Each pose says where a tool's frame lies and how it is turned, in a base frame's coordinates. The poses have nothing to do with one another.
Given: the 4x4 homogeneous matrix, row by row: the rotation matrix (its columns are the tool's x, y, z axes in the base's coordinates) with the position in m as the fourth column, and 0 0 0 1 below. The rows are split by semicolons.
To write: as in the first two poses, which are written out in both.
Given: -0.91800, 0.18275, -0.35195, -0.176; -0.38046, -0.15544, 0.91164, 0.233; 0.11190, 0.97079, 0.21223, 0.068; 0, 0, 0, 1
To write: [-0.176, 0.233, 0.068, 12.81, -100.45, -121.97]
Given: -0.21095, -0.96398, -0.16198, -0.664; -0.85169, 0.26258, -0.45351, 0.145; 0.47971, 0.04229, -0.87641, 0.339; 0, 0, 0, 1
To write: [-0.664, 0.145, 0.339, 94.38, -122.15, 21.38]
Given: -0.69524, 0.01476, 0.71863, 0.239; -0.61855, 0.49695, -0.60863, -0.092; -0.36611, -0.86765, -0.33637, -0.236; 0, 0, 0, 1
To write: [0.239, -0.092, -0.236, -28.30, 118.51, -69.19]
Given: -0.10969, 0.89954, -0.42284, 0.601; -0.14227, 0.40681, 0.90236, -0.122; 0.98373, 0.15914, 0.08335, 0.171; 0, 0, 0, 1
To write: [0.601, -0.122, 0.171, -42.23, -79.92, -59.19]
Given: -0.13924, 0.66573, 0.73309, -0.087; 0.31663, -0.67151, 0.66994, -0.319; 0.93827, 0.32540, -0.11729, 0.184; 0, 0, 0, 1
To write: [-0.087, -0.319, 0.184, -106.66, -63.52, -108.07]
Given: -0.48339, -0.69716, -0.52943, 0.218; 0.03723, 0.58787, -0.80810, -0.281; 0.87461, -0.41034, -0.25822, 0.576; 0, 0, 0, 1
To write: [0.218, -0.281, 0.576, 30.49, -107.63, 56.30]
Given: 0.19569, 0.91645, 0.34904, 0.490; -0.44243, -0.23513, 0.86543, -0.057; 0.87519, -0.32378, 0.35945, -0.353; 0, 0, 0, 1
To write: [0.490, -0.057, -0.353, -69.47, -30.74, -79.38]
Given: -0.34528, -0.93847, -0.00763, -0.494; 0.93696, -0.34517, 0.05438, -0.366; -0.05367, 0.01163, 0.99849, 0.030; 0, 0, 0, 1
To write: [-0.494, -0.366, 0.030, -2.51, 2.70, 110.18]
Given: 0.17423, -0.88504, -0.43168, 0.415; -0.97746, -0.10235, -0.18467, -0.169; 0.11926, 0.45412, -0.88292, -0.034; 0, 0, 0, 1
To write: [0.415, -0.169, -0.034, 116.60, -100.56, -16.87]
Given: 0.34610, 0.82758, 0.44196, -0.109; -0.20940, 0.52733, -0.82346, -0.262; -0.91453, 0.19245, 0.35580, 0.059; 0, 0, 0, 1
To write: [-0.109, -0.262, 0.059, 42.65, 56.95, -43.54]
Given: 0.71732, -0.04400, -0.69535, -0.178; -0.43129, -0.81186, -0.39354, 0.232; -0.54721, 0.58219, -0.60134, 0.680; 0, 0, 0, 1
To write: [-0.178, 0.232, 0.680, 136.20, -20.68, -54.06]
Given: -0.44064, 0.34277, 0.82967, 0.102; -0.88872, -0.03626, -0.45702, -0.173; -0.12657, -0.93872, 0.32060, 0.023; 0, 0, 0, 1
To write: [0.102, -0.173, 0.023, -36.99, 73.43, -94.57]
